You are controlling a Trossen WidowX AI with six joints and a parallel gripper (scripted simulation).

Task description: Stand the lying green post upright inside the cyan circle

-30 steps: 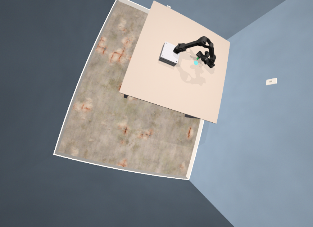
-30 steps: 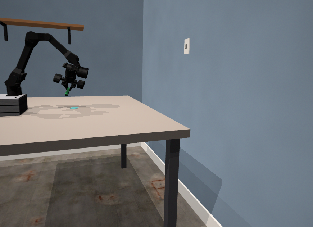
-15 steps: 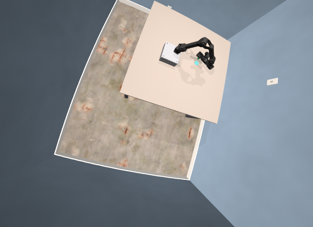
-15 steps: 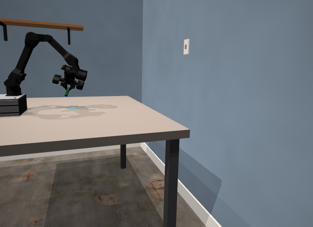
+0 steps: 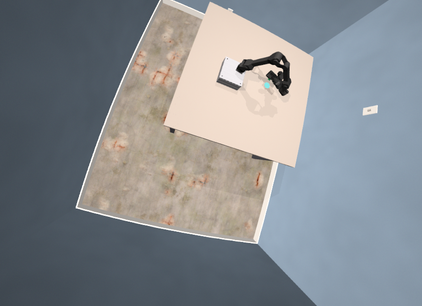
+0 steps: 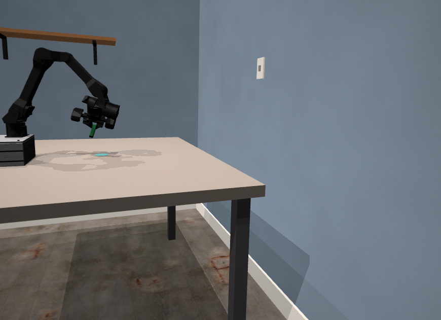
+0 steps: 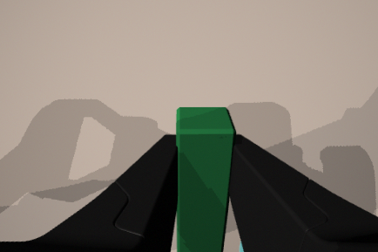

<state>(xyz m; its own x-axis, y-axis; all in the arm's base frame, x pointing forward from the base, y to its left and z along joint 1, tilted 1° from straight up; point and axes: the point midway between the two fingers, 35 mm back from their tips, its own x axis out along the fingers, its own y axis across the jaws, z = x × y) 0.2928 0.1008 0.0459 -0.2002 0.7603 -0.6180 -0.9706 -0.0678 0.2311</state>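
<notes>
The cyan circle lies 30 mm ahead of my hand and 150 mm below it. From my hand the other things lie so: green post: 10 mm behind, 10 mm to the left, 30 mm below.
</notes>
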